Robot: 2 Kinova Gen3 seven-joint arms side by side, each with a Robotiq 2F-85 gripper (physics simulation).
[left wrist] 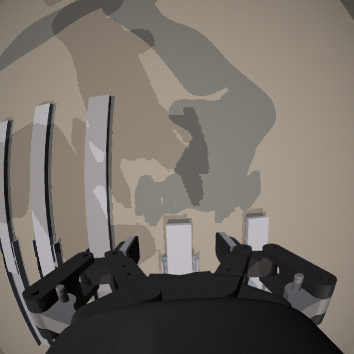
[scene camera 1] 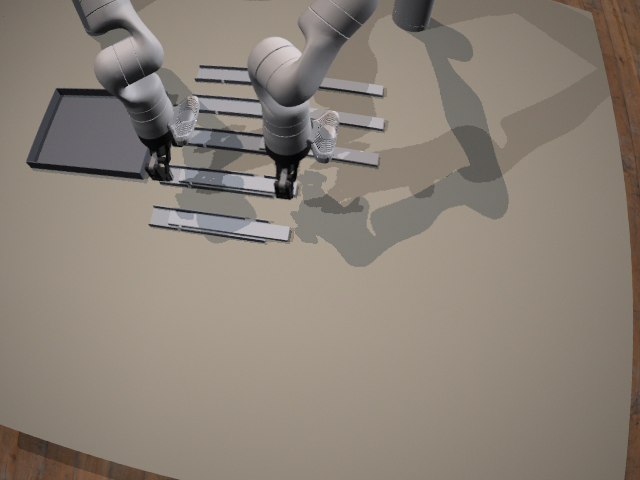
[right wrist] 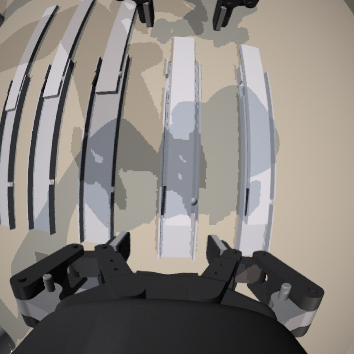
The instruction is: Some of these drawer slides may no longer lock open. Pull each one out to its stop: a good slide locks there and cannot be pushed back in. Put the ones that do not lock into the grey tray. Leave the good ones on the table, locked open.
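Places are measured from the left arm's base along level axes (x ahead, y left, z up), in centimetres.
Pixels of known places: left gripper, between the fingertips: (left wrist: 176, 245) (scene camera 1: 290, 178) (right wrist: 183, 22); right gripper, between the fingertips: (scene camera 1: 173, 161) (right wrist: 168, 244); left arm's base, origin of its link: (scene camera 1: 410, 19); right arm's base, origin of its link: (right wrist: 1, 334).
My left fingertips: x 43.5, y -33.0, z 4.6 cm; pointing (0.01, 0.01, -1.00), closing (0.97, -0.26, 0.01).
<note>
For each thing: its top centre in the pictures, then the offset to it from my left fingertips.
- bottom slide, centre of its top: (right wrist: 259, 122) (left wrist: 250, 301) (scene camera 1: 226, 225) dx +6.3, dy -12.5, dz -3.4 cm
- grey tray, centre of its top: (scene camera 1: 93, 126) dx -19.7, dy -41.4, dz -1.6 cm
Five drawer slides lie side by side. The top slide (scene camera 1: 351, 86) (right wrist: 20, 100), the second (scene camera 1: 356, 120) (left wrist: 41, 175) (right wrist: 45, 165) and the third (scene camera 1: 351, 156) (left wrist: 99, 175) (right wrist: 99, 170) are pulled out long. The fourth (scene camera 1: 227, 181) (right wrist: 182, 165) and the bottom slide (scene camera 1: 227, 224) (left wrist: 257, 232) (right wrist: 259, 135) are short, pushed in. My left gripper (scene camera 1: 284, 191) (left wrist: 176, 245) (right wrist: 183, 22) is open above the fourth slide's right end. My right gripper (scene camera 1: 161, 173) (right wrist: 168, 244) is open near its left end. The grey tray (scene camera 1: 87, 169) shows no slide in its visible part.
The tray stands left of the slides, close to my right gripper, and the right arm hides its upper right part. Both arms reach over the upper slides and hide parts of them. A grey cylindrical base (scene camera 1: 412, 12) stands at the top edge of the scene view.
</note>
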